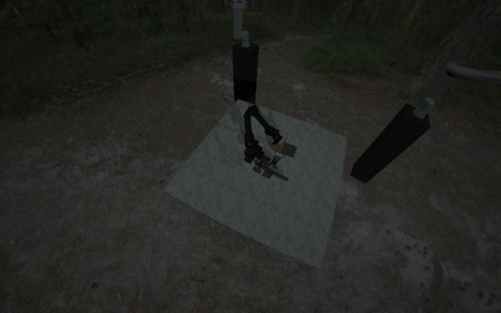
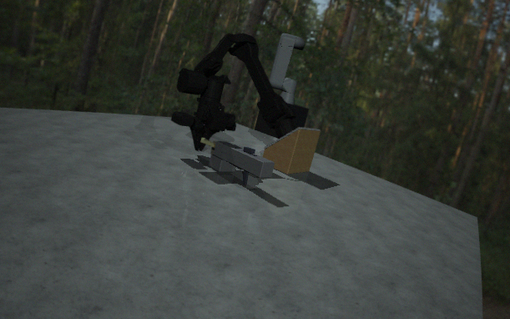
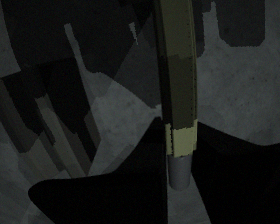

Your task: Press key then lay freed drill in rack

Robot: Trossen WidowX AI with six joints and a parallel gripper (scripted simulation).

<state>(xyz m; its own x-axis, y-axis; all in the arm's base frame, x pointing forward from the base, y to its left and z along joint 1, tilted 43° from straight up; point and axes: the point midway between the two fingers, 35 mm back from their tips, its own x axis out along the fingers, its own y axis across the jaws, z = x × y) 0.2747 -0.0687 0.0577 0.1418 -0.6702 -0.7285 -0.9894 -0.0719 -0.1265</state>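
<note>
Right now my gripper tip is 40 mm to the right of the drill and 40 mm below it. From my gripper tip the other things lie so: grey block (10 mm ahead, 180 mm to the left, 30 mm above); dark key (10 mm ahead, 210 mm to the left, 40 mm above).
</note>
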